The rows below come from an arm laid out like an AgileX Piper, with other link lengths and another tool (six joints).
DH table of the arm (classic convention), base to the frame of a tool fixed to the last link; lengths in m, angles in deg. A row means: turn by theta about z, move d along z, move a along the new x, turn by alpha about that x. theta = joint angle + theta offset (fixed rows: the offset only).
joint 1: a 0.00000, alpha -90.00, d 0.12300, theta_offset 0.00
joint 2: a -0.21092, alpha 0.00, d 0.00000, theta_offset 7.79
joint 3: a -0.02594, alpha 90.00, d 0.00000, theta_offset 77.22
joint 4: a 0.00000, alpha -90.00, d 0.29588, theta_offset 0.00
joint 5: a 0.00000, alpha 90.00, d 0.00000, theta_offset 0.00
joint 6: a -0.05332, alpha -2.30, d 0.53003, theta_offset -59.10
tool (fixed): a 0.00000, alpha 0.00, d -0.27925, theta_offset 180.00
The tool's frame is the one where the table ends.
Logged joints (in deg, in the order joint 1, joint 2, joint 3, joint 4, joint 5, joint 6), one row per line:
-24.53, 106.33, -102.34, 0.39, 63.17, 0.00
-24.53, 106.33, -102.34, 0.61, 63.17, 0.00
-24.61, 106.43, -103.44, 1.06, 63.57, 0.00
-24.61, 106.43, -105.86, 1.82, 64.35, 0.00
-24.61, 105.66, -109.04, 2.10, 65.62, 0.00
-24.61, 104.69, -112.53, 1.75, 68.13, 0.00
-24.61, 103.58, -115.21, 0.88, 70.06, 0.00
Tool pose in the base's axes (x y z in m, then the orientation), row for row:
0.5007, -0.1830, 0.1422, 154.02, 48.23, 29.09
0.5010, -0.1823, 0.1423, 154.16, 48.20, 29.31
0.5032, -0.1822, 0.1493, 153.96, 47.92, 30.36
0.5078, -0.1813, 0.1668, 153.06, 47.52, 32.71
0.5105, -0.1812, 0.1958, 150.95, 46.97, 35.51
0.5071, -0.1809, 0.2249, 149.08, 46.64, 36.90
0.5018, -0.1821, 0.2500, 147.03, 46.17, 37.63
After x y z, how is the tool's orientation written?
As a rotation vector, in degrees.
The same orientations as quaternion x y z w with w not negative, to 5 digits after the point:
0.93003, 0.29123, 0.17566, 0.13921
0.93014, 0.29082, 0.17684, 0.13781
0.92929, 0.28924, 0.18325, 0.13850
0.92614, 0.28754, 0.19792, 0.14288
0.92020, 0.28633, 0.21647, 0.15619
0.91541, 0.28639, 0.22658, 0.16931
0.91078, 0.28600, 0.23310, 0.18535

